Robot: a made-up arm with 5 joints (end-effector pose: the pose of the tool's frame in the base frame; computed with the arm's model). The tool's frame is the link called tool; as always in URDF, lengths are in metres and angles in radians. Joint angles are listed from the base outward.
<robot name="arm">
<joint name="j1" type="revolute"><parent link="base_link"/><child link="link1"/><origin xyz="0.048 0 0.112" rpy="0 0 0"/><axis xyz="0 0 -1"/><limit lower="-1.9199" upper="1.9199" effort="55" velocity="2.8"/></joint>
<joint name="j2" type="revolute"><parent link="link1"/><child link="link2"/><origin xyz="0.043 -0.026 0.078" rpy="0 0 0"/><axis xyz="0 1 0"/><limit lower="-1.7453" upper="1.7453" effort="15" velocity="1"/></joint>
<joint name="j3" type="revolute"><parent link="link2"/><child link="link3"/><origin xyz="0.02 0 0.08" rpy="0 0 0"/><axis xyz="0 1 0"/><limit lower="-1.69" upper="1.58" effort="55" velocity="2.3"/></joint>
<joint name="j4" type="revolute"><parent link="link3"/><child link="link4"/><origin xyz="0.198 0 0.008" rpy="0 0 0"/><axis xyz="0 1 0"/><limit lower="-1.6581" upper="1.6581" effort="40" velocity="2.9"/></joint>
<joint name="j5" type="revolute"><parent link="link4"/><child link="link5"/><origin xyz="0.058 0.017 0" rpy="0 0 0"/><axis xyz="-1 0 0"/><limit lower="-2.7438" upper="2.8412" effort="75" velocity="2.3"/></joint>
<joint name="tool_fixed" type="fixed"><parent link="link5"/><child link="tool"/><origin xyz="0 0 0" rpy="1.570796 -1.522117 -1.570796"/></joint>
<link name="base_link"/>
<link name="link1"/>
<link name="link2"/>
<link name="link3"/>
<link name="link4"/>
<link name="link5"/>
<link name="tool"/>
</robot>
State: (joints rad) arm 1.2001 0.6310 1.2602 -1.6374 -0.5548
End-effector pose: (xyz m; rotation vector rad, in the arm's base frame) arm 0.0786 -0.1037 0.0378 -0.4368 -1.4204 -1.5067
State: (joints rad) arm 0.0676 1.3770 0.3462 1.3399 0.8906
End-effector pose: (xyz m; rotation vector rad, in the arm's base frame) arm 0.0927 -0.0120 -0.0157 0.6694 1.3691 0.6224
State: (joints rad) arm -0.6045 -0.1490 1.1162 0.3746 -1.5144
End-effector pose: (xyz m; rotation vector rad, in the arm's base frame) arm 0.2037 0.0966 0.0571 0.2103 -0.1114 -0.9543
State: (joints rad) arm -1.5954 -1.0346 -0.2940 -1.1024 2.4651
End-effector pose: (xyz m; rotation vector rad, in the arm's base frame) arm 0.0575 -0.0196 0.4800 -1.0274 -2.3605 -1.0709
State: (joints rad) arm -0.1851 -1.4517 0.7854 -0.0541 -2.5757
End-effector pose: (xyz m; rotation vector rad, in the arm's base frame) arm 0.2072 0.0206 0.3863 2.5929 -0.4346 -1.1178
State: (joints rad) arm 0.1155 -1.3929 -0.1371 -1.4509 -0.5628
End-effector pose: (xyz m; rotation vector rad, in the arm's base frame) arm -0.0418 0.0014 0.4313 -0.4323 1.7075 -0.5329
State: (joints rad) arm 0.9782 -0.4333 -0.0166 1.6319 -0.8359
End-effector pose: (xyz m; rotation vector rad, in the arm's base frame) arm 0.1658 -0.1911 0.3106 -0.0211 -0.4500 -1.8362
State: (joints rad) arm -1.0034 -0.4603 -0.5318 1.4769 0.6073
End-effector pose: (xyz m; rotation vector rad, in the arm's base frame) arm 0.1514 0.1455 0.4137 0.2633 -1.1645 1.3927
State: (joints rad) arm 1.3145 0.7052 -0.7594 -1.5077 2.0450
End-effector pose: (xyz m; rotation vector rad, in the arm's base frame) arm 0.1173 -0.3001 0.3147 -3.1220 0.2648 0.0047
